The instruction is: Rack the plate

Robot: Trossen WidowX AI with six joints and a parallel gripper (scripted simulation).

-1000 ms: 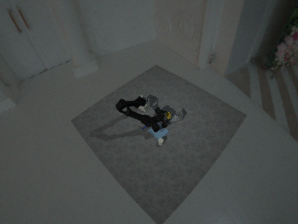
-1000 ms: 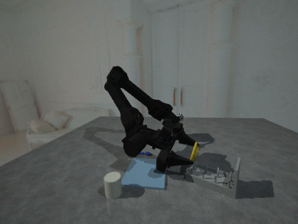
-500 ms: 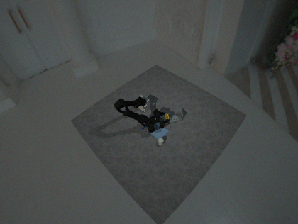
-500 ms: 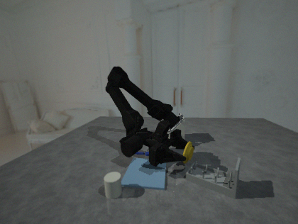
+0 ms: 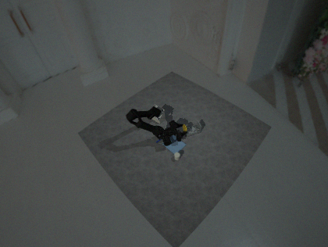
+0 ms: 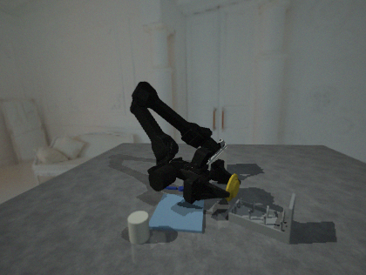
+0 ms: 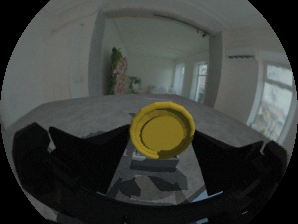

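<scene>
The grey dish rack lies 50 mm to the left of my gripper tip, 50 mm below it and 30 mm ahead of it. Round my gripper tip: cream cup 220 mm to the right, 100 mm ahead, 50 mm below; then plate 10 mm to the right.
</scene>
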